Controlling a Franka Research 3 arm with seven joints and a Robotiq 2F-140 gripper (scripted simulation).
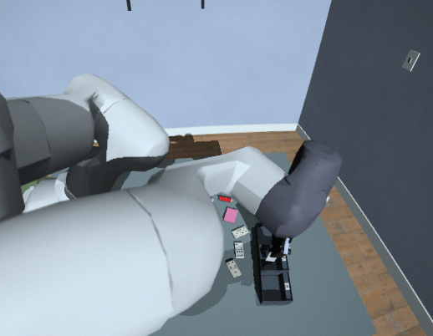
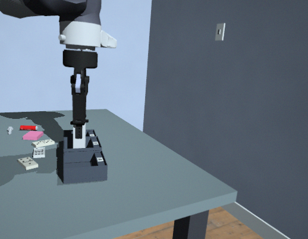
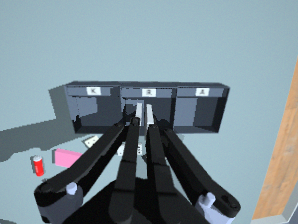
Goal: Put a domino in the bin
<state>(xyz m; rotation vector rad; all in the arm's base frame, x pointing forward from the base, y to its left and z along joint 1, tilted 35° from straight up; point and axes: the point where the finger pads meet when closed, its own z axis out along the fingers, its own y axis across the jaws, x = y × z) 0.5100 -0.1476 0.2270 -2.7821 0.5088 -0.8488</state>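
The flat pink piece lies 90 mm behind my hand, 180 mm to the left of it and 40 mm below it. The rest, counted from my hand: white bolt 140 mm behind, 250 mm to the left, 40 mm below; small red thing 90 mm behind, 250 mm to the left, 40 mm below.
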